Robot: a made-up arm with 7 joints. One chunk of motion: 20 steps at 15 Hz.
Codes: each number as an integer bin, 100 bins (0 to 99) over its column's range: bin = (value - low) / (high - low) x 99, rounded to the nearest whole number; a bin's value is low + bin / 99 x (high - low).
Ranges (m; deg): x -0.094..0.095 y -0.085..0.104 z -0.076..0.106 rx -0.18..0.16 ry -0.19..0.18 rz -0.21..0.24
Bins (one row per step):
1: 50 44 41 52 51 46
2: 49 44 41 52 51 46
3: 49 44 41 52 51 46
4: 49 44 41 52 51 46
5: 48 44 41 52 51 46
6: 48 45 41 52 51 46
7: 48 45 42 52 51 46
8: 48 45 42 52 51 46
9: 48 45 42 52 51 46
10: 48 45 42 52 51 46
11: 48 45 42 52 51 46
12: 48 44 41 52 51 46
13: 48 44 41 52 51 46
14: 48 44 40 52 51 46
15: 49 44 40 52 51 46
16: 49 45 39 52 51 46
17: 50 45 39 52 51 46
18: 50 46 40 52 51 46
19: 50 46 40 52 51 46
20: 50 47 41 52 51 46
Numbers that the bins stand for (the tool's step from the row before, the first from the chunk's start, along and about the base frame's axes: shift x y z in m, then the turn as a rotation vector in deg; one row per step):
1: 0.00145 -0.00100 -0.00063 -0.001 0.001 -0.001
2: -0.00045 -0.00100 -0.00063 -0.001 0.001 -0.001
3: -0.00045 -0.00100 -0.00063 -0.001 0.001 -0.001
4: -0.00045 -0.00100 -0.00063 -0.001 0.001 -0.001
5: -0.00236 -0.00100 -0.00063 -0.001 0.001 -0.001
6: -0.00236 0.00091 -0.00063 -0.001 0.001 -0.001
7: -0.00236 0.00091 0.00121 -0.001 0.001 -0.001
8: -0.00236 0.00091 0.00121 -0.001 0.001 -0.001
9: -0.00236 0.00091 0.00121 -0.001 0.001 -0.001
10: -0.00236 0.00091 0.00121 -0.001 0.001 -0.001
11: -0.00236 0.00091 0.00121 -0.001 0.001 -0.001
12: -0.00236 -0.00100 -0.00063 -0.001 0.001 -0.001
13: -0.00236 -0.00100 -0.00063 -0.001 0.001 -0.001
14: -0.00236 -0.00100 -0.00246 -0.001 0.001 -0.001
15: -0.00045 -0.00100 -0.00246 -0.001 0.001 -0.001
16: -0.00045 0.00091 -0.00430 -0.001 0.001 -0.001
17: 0.00145 0.00091 -0.00430 -0.001 0.001 -0.001
18: 0.00145 0.00282 -0.00246 -0.001 0.001 -0.001
19: 0.00145 0.00282 -0.00246 -0.001 0.001 -0.001
20: 0.00145 0.00473 -0.00063 -0.001 0.001 -0.001

